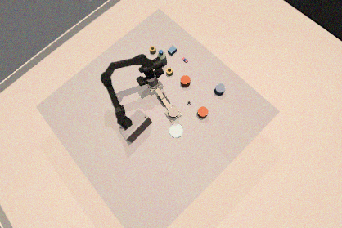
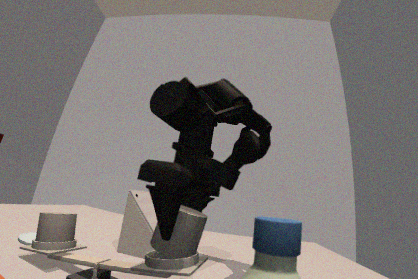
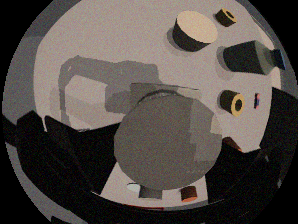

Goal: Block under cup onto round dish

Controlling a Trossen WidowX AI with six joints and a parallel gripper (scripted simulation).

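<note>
The grey block lies 20 mm below my gripper tip. The rest, counted from my gripper tip: grey cup 280 mm to the right, 50 mm below, 20 mm behind; then blue cube 290 mm ahead, 160 mm to the left, 90 mm below; then tan cup 160 mm to the left, 70 mm below, 50 mm ahead.
</note>
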